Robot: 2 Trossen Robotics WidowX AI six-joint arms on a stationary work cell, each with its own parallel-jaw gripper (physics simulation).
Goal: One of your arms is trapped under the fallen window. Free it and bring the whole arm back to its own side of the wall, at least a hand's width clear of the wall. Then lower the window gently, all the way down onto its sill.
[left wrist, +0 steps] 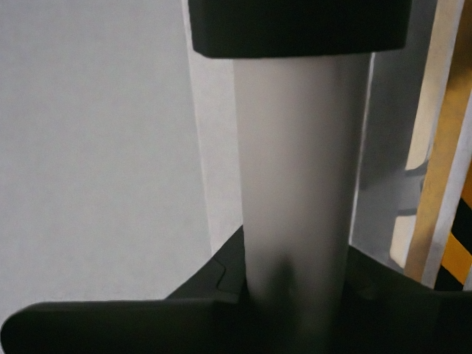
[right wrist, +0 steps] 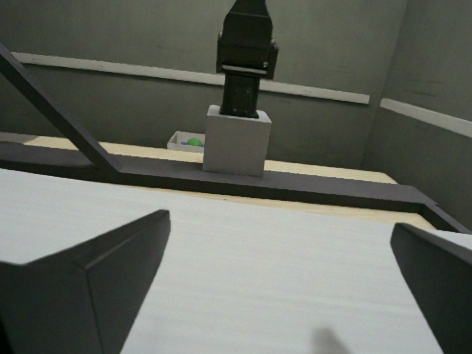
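Pixels of known places: right gripper, fingertip midpoint: (right wrist: 280, 226); left arm's base at its link origin: (right wrist: 238, 113).
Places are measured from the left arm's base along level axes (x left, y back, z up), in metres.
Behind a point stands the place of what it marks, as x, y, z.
Observation:
My left gripper (left wrist: 274, 229) @(-0.032, -0.544, 0.246) is shut on a smooth grey-beige round bar (left wrist: 300, 165) @(-0.076, -0.488, 0.257), which looks like the window's handle. The bar runs upright through the left wrist view, between the fingers at the bottom and a black end block (left wrist: 300, 27) at the top. Behind it are a pale strip and a dark grey strip. My right gripper (right wrist: 280, 226) @(0.001, -0.386, 0.025) is wide open and empty, its fingers apart in front of a white, faintly grained surface (right wrist: 250, 280) @(-0.005, -0.376, -0.013). I cannot tell if this surface belongs to the wall. The window's sill cannot be made out.
An orange band (left wrist: 432, 195) @(-0.035, -0.546, 0.178) and black-and-orange hazard stripes (left wrist: 457, 250) @(-0.003, -0.549, 0.157) run along the right of the left wrist view. In the right wrist view, a dark beam (right wrist: 320, 187) @(0.144, -0.069, -0.092) carries a grey block (right wrist: 237, 145) @(0.002, -0.050, -0.042) with a black arm part (right wrist: 245, 55) @(-0.003, -0.045, 0.091) above it. A white bin (right wrist: 175, 142) stands behind.

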